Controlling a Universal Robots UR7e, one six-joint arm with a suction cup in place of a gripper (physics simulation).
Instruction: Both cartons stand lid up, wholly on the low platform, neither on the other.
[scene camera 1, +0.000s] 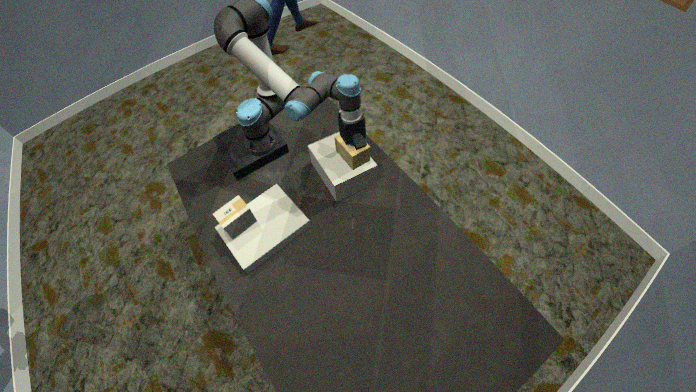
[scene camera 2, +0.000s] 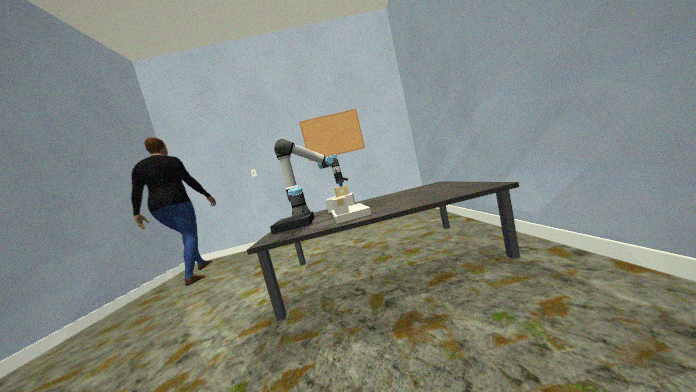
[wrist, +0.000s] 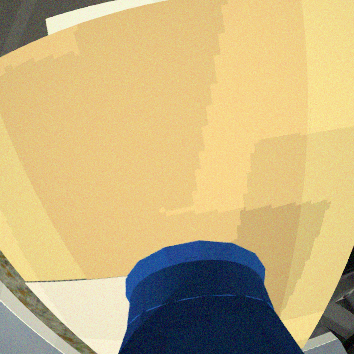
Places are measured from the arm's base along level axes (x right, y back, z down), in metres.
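Pixels of known places: hand, its tool point: (scene camera 1: 353, 145) (scene camera 2: 341, 187) (wrist: 186, 251); arm's base, origin of its link: (scene camera 1: 261, 143) (scene camera 2: 301, 215) (wrist: 346, 293).
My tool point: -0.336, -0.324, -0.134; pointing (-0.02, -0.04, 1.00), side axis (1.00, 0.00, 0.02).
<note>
Ahead of a thing's pixels: the offset from my tool point to its top centre, as dx, dy, dz. Level surfaces: height alone.
A tan carton {+0.002, +0.008, -0.013} (scene camera 1: 353, 155) (scene camera 2: 341, 190) (wrist: 140, 140) sits at the far right of the tall white platform (scene camera 1: 333, 170) (wrist: 84, 305). My suction cup (scene camera 1: 358, 142) (wrist: 197, 258) presses down on the carton's top face and is attached to it. I cannot tell whether the carton has left the platform. A second carton {+0.543, -0.049, +0.042} (scene camera 1: 229, 210), with a white label on top and a dark side face, lies at the left corner of the low white platform {+0.461, -0.088, +0.145} (scene camera 1: 277, 226) (scene camera 2: 359, 211).
Both platforms stand on a dark table {dz +0.193} (scene camera 1: 389, 273) (scene camera 2: 437, 192) next to the arm's black base (scene camera 1: 258, 155) (scene camera 2: 291, 224). A person (scene camera 2: 165, 204) walks on the floor behind the table, with the legs visible in scene camera 1 (scene camera 1: 284, 24).
</note>
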